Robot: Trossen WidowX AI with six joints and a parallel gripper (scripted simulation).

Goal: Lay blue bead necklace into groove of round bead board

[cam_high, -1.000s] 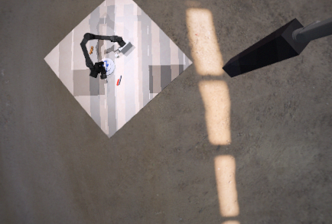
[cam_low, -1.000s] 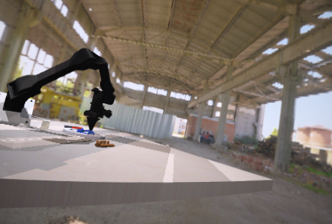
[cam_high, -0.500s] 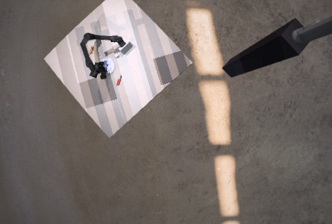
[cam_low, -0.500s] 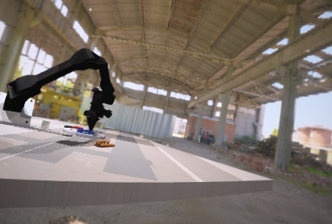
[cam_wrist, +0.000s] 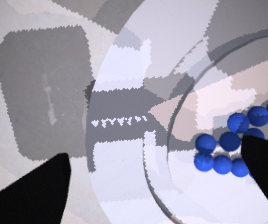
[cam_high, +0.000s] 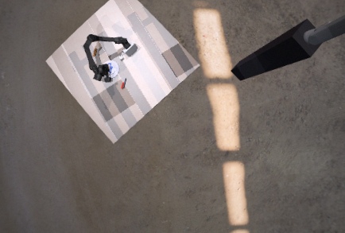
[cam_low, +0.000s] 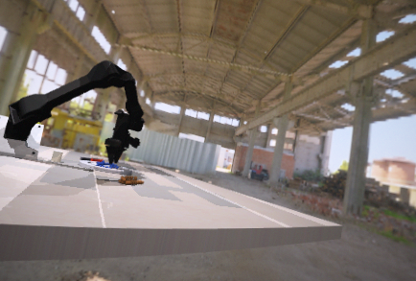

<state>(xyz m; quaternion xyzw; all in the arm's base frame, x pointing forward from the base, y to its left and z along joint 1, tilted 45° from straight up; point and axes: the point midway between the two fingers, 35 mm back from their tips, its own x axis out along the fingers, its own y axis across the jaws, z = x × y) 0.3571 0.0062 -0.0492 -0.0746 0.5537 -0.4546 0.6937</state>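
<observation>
My gripper tip is now 4 cm past the round white bead board, 5 cm to the left of it and 1 cm above it. The rest, counted from my gripper tip: small white block (22 cm behind, 4 cm to the right); then red pen-like object (3 cm behind, 18 cm to the left, 1 cm below).
</observation>
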